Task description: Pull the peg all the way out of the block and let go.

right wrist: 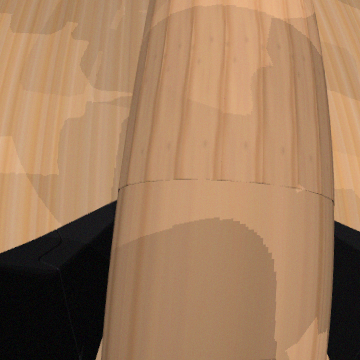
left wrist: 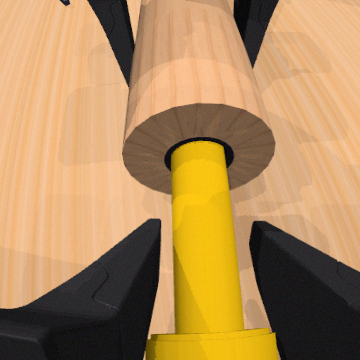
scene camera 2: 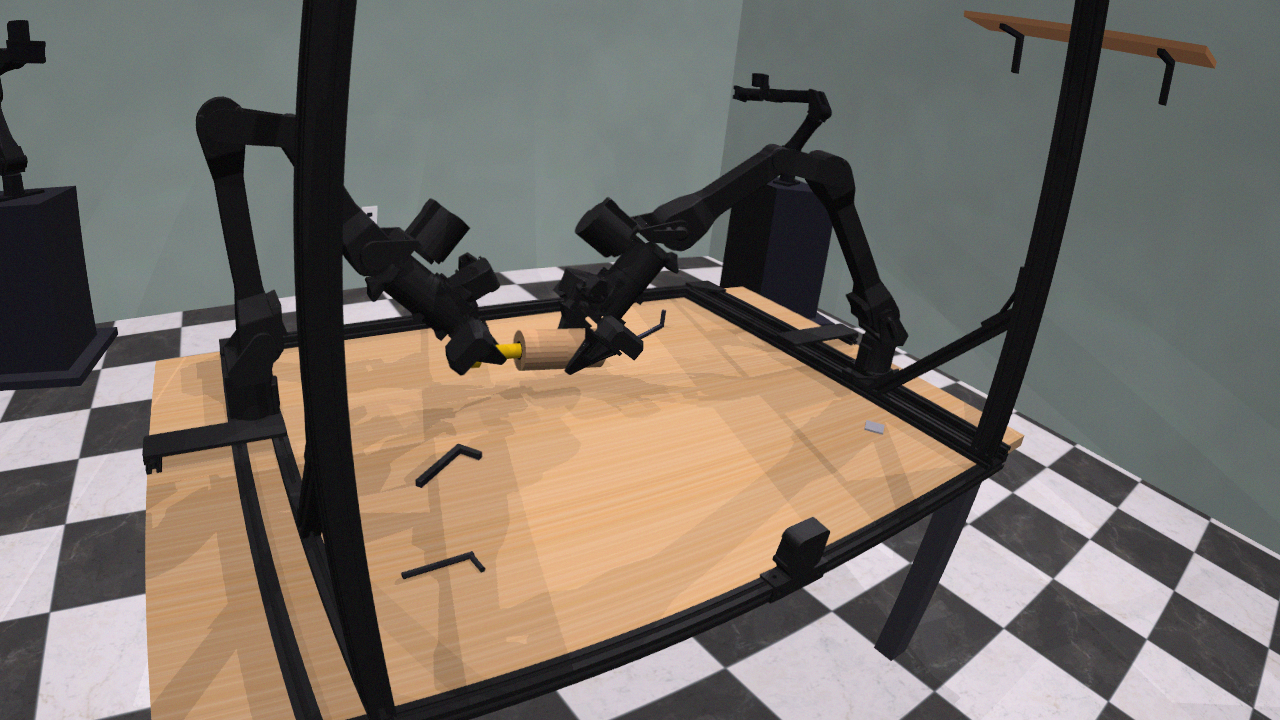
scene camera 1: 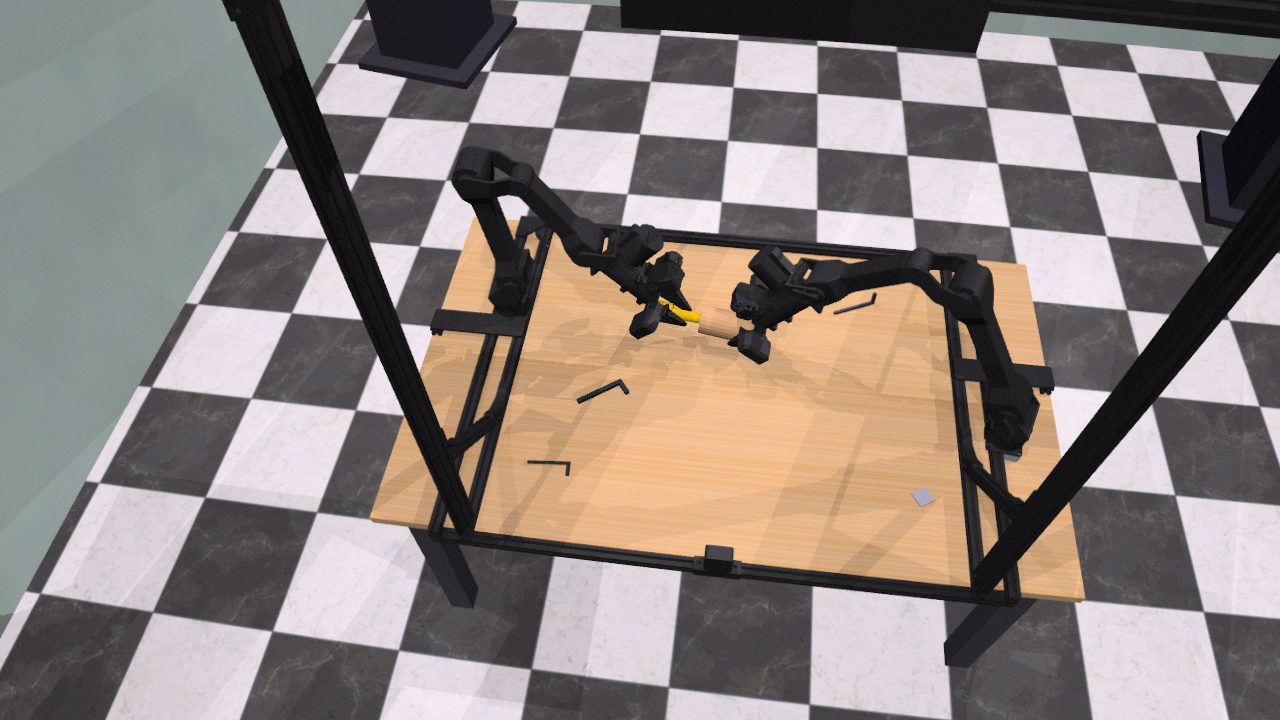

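Pixels of known places: left gripper, fingertip midpoint: (left wrist: pixel 205 231) (scene camera 2: pixel 501 355) (scene camera 1: pixel 688 318); right gripper, fingertip midpoint: (right wrist: pixel 210 214) (scene camera 2: pixel 558 364) (scene camera 1: pixel 731 332); left arm's base, origin of the base link: (scene camera 2: pixel 253 413) (scene camera 1: pixel 511 308); right arm's base, origin of the base link: (scene camera 2: pixel 872 368) (scene camera 1: pixel 1003 438).
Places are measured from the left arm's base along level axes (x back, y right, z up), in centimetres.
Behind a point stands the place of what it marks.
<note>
The wooden cylindrical block (scene camera 1: pixel 715 322) {x -41.3, y -4.1, z 5.7 cm} (scene camera 2: pixel 542 349) {x -40.7, y -3.4, z 4.7 cm} (left wrist: pixel 195 70) {x -39.7, y -5.9, z 6.4 cm} (right wrist: pixel 225 125) {x -43.4, y -5.5, z 6.1 cm} lies roughly level and appears slightly above the table. My right gripper (scene camera 1: pixel 734 327) {x -44.2, y -6.2, z 1.0 cm} (scene camera 2: pixel 569 348) {x -44.2, y -6.2, z 1.0 cm} (right wrist: pixel 210 214) {x -44.2, y -6.2, z 1.0 cm} is shut on it. The yellow peg (scene camera 1: pixel 687 316) {x -35.5, y -5.0, z 4.3 cm} (scene camera 2: pixel 510 351) {x -36.6, y -4.9, z 4.0 cm} (left wrist: pixel 201 200) {x -36.0, y -5.8, z 4.6 cm} runs into the hole in the block's end face. Its narrow shaft and part of its thicker collar show outside; how deep it sits is hidden. My left gripper (scene camera 1: pixel 683 314) {x -35.5, y -5.6, z 3.1 cm} (scene camera 2: pixel 497 354) {x -35.5, y -5.6, z 3.1 cm} (left wrist: pixel 205 231) {x -35.5, y -5.6, z 3.1 cm} is shut on the peg, with its fingertips on both sides of the shaft; the contact lies low in the left wrist view.
Black L-shaped keys (scene camera 1: pixel 601 392) {x -23.8, y 13.1, z -1.5 cm} (scene camera 2: pixel 441 466) {x -23.5, y 13.4, z -1.4 cm} (scene camera 1: pixel 548 462) {x -19.8, y 30.3, z -1.4 cm} (scene camera 2: pixel 438 565) {x -19.8, y 30.4, z -1.4 cm} lie at the left of the table, and another key (scene camera 1: pixel 854 306) {x -66.4, y -22.2, z -1.3 cm} (scene camera 2: pixel 652 328) {x -67.0, y -22.7, z -1.3 cm} behind the right gripper. A small grey square (scene camera 1: pixel 922 497) {x -85.0, y 17.4, z -1.7 cm} (scene camera 2: pixel 874 427) {x -84.8, y 17.4, z -1.6 cm} lies at the right. Black rails and posts frame the table.
</note>
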